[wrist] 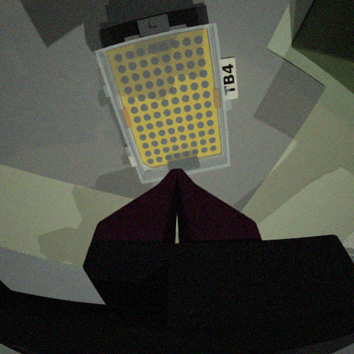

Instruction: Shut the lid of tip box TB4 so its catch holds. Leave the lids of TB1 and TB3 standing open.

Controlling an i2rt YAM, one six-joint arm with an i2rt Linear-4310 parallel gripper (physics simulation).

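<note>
Tip box TB4 (pixel 170 100) lies in the upper middle of the wrist view, with a yellow, holed rack inside and a clear rim around it. Its white label (pixel 229 78) is on the right side. A clear lid seems to lie over the rack, but I cannot tell whether it is fully down or its catch holds. A grey tab (pixel 153 23) shows at the box's far end, against a black part. My gripper (pixel 176 177) is shut and empty, its tips over or beside the near edge of the box; contact cannot be told. TB1 and TB3 do not show.
A dark green block-like shape (pixel 332 45) stands at the upper right. A dark grey patch (pixel 52 20) shows at the upper left, and a grey square patch (pixel 290 99) at the right. Shadows fall across the grey and pale green surface around the box.
</note>
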